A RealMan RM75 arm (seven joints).
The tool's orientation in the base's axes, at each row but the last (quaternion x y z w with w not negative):
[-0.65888, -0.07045, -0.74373, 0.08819]
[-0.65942, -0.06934, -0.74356, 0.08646]
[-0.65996, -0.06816, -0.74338, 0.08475]
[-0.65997, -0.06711, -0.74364, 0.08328]
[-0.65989, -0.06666, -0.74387, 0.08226]
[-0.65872, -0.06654, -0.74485, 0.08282]
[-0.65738, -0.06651, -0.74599, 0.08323]
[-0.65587, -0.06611, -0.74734, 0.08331]
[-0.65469, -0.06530, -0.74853, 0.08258]
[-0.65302, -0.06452, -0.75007, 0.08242]
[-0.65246, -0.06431, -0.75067, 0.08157]
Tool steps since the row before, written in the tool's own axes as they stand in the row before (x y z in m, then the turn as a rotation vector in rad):
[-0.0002, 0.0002, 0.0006, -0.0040, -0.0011, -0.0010]
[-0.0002, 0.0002, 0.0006, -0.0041, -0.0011, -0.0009]
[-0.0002, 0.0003, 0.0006, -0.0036, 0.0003, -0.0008]
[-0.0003, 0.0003, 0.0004, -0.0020, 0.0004, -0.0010]
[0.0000, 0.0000, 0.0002, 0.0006, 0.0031, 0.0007]
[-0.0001, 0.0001, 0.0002, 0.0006, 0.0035, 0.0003]
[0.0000, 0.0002, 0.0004, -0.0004, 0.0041, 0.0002]
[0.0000, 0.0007, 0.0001, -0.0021, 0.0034, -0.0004]
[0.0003, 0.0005, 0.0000, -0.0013, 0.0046, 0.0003]
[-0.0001, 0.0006, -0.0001, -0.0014, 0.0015, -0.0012]
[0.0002, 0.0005, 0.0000, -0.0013, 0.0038, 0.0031]
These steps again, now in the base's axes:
[0.0006, -0.0001, -0.0001, -0.0007, 0.0010, -0.0041]
[0.0006, -0.0001, -0.0001, -0.0006, 0.0010, -0.0042]
[0.0007, -0.0002, -0.0001, -0.0003, -0.0003, -0.0037]
[0.0005, -0.0002, -0.0003, -0.0007, -0.0005, -0.0021]
[0.0002, 0.0000, 0.0000, 0.0013, -0.0029, 0.0007]
[0.0002, -0.0001, -0.0001, 0.0010, -0.0034, 0.0006]
[0.0004, -0.0001, 0.0000, 0.0011, -0.0040, -0.0004]
[0.0002, -0.0007, 0.0000, 0.0006, -0.0033, -0.0022]
[0.0001, -0.0005, 0.0003, 0.0014, -0.0044, -0.0013]
[0.0000, -0.0006, -0.0001, -0.0007, -0.0017, -0.0016]
[0.0001, -0.0005, 0.0002, 0.0040, -0.0030, -0.0009]

